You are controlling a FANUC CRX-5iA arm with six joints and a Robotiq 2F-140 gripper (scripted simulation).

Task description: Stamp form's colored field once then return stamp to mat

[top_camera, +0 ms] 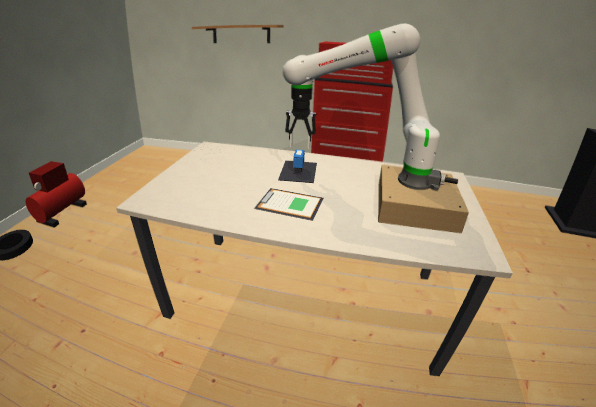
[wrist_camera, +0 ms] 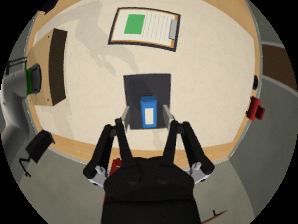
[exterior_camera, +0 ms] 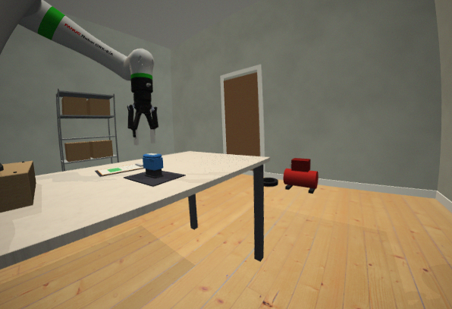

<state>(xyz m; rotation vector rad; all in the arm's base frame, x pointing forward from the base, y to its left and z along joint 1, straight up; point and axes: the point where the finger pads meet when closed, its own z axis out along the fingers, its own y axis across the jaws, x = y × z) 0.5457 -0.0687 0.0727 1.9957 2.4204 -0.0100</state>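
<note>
My hand is 1 cm short of the blue stamp, 4 cm to the left of it and 12 cm above it. The rest, counted from my hand: dark mat (1 cm ahead, 4 cm to the right, 17 cm below).
</note>
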